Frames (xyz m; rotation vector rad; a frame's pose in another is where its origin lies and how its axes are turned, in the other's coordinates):
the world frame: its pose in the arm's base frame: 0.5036 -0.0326 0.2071 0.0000 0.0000 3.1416
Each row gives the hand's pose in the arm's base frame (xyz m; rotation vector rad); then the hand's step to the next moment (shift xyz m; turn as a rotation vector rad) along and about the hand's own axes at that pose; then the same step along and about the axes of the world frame.
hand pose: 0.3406 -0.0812 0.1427 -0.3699 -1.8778 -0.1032
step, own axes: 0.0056 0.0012 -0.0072 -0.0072 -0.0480 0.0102
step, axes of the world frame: -0.0053 -0.0005 0.0075 0.0218 0.0443 -0.0048
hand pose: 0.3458 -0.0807 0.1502 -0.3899 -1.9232 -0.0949
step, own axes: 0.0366 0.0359 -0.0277 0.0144 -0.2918 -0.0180
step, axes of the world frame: -0.0239 -0.0351 0.0399 0.0802 0.2762 0.0544
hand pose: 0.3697 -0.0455 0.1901 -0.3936 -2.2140 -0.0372
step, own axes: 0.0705 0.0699 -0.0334 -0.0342 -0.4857 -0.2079
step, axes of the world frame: -0.0052 -0.0798 0.0676 -0.0357 0.5043 0.1573
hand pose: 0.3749 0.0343 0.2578 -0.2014 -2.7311 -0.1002
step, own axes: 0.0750 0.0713 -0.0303 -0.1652 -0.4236 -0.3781
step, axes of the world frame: 0.0456 -0.0769 0.0603 -0.2299 0.4763 0.2645
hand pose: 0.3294 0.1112 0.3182 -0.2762 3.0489 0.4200
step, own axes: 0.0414 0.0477 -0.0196 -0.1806 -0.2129 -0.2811
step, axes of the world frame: 0.0499 -0.0328 0.0283 -0.2090 0.2477 0.2278
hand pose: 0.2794 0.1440 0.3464 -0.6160 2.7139 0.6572
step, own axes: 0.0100 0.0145 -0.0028 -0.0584 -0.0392 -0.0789
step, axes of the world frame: 0.0159 -0.0069 0.0041 -0.0558 0.0504 0.0743
